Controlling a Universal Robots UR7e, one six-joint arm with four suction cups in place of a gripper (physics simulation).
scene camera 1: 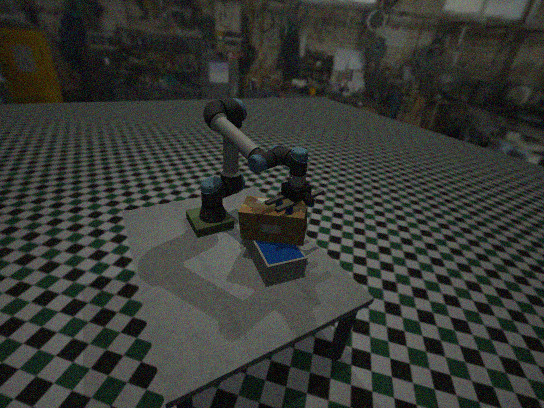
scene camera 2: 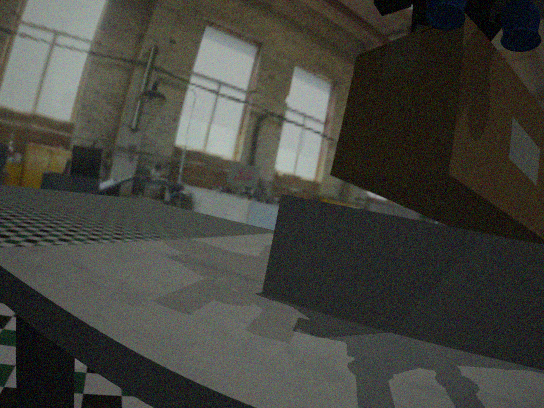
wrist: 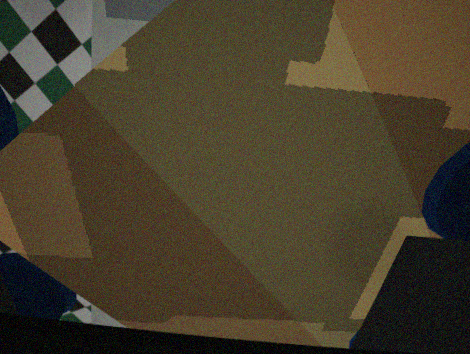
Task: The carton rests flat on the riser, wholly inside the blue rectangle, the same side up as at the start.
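Where they show: hand at its tool point: (scene camera 1: 294, 206) (wrist: 211, 238); arm's base at its link origin: (scene camera 1: 212, 215).
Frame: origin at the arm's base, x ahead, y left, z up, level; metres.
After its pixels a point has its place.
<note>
The brown carton (scene camera 1: 272, 224) {x 0.457, y 0.065, z 0.184 m} (scene camera 2: 405, 115) {x 0.511, y 0.234, z 0.155 m} (wrist: 260, 165) {x 0.489, y 0.189, z 0.249 m} hangs under my suction gripper (scene camera 1: 291, 204) {x 0.452, y 0.201, z 0.235 m}, upright, its pale label facing scene camera 1. Blue cups touch its top face in the first scene view and show at the edges of the wrist view. The grey riser (scene camera 1: 285, 271) {x 0.596, y 0.048, z 0.010 m} (scene camera 2: 400, 270) {x 0.482, y 0.193, z 0.010 m} stands on the table, with the blue rectangle (scene camera 1: 281, 253) {x 0.535, y 0.069, z 0.064 m} on its top. The carton is over the rear part of the riser, hiding that part of the rectangle in scene camera 1. In scene camera 2 its underside shows above the riser's top edge and looks slightly tilted.
The pale table (scene camera 1: 200, 340) {x 0.641, y -0.401, z -0.056 m} (scene camera 2: 165, 320) {x 0.671, y 0.304, z -0.056 m} carries the arm's green base plate (scene camera 1: 210, 227) {x 0.086, y -0.061, z -0.009 m}, which is to the left of the carton in scene camera 1. The table's front edge and a dark leg (scene camera 1: 344, 334) show there. A checkered floor (scene camera 1: 450, 300) surrounds the table.
</note>
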